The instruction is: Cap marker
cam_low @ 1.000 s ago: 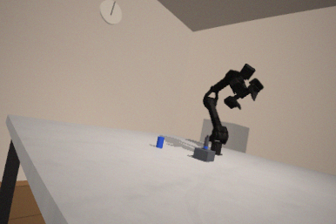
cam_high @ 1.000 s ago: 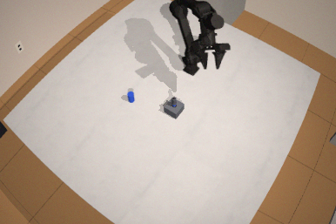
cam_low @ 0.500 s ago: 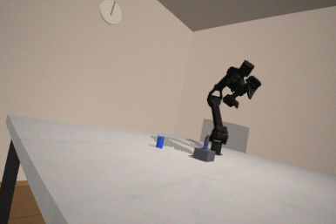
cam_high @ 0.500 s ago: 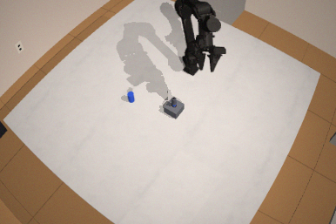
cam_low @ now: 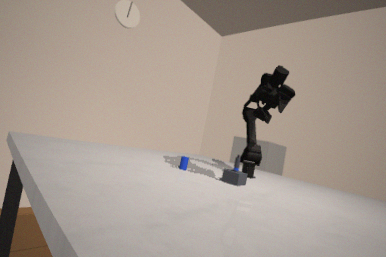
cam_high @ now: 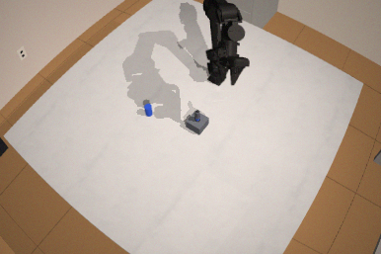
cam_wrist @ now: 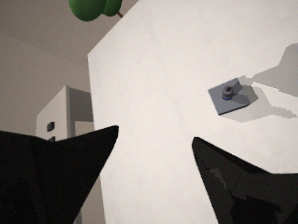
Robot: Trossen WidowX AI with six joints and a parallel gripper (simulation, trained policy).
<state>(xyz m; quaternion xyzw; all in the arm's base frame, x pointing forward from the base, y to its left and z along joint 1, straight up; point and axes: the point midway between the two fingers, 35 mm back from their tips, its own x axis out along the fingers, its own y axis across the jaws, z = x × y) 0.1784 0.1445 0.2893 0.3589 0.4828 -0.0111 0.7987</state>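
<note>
The blue cap is 280 mm to the right of my gripper tip, 240 mm below it and 130 mm ahead of it. Round my gripper tip: grey holder block: 240 mm below, 90 mm to the right, 60 mm ahead.
</note>
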